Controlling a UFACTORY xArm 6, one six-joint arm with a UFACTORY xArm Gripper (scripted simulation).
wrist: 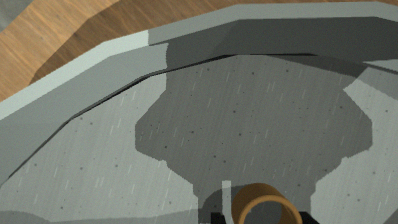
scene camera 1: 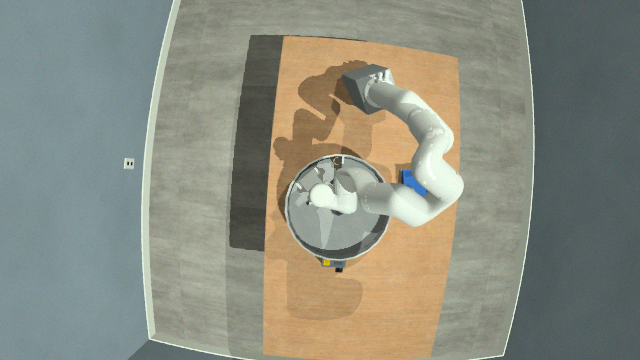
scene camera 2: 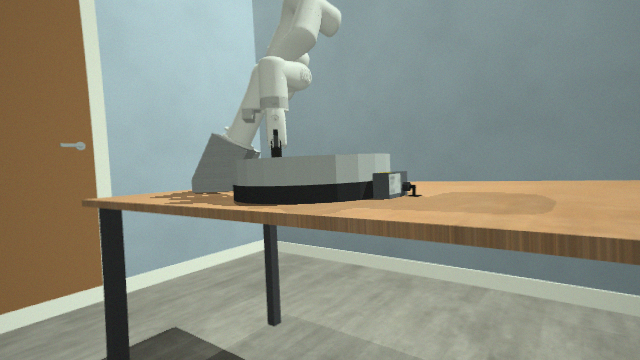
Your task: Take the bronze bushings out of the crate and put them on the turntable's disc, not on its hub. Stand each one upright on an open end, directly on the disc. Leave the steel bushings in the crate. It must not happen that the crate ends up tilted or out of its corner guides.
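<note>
A grey turntable disc is visible in the pictures.
</note>
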